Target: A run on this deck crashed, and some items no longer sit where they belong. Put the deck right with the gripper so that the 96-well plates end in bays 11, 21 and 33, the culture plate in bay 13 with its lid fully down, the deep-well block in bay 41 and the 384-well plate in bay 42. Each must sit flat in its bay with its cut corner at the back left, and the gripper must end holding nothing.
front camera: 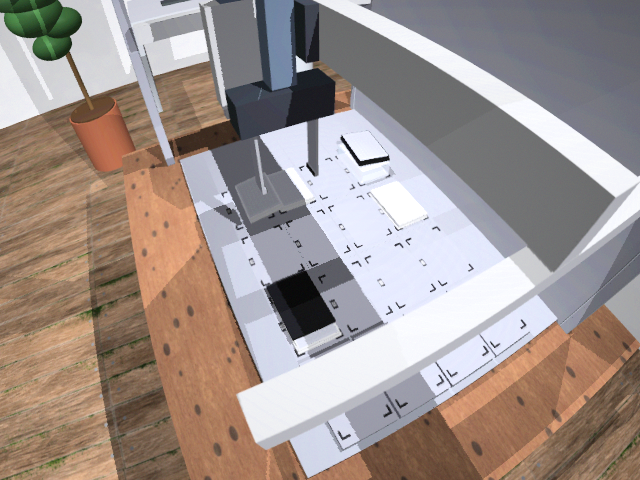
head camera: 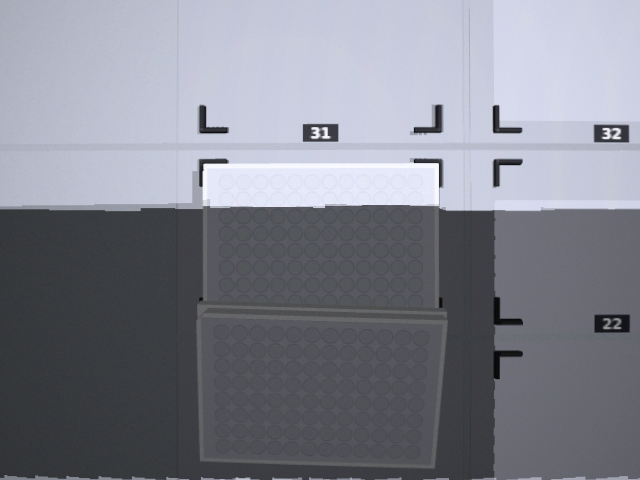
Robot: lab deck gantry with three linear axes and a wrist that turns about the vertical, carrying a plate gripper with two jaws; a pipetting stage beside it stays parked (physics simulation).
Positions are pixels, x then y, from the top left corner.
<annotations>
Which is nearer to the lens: the black lid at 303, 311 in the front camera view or the deep-well block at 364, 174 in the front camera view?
The black lid.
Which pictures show the black-rimmed 96-well plate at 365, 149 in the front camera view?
The front camera view only.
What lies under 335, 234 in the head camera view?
A white 96-well plate.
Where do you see a white 96-well plate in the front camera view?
330, 332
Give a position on a bay 12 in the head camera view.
At 563, 402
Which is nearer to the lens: the black-rimmed 96-well plate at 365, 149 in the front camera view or the white 96-well plate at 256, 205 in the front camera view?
The white 96-well plate.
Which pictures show the white 96-well plate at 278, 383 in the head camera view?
The front camera view and the head camera view: all of them.
</annotations>
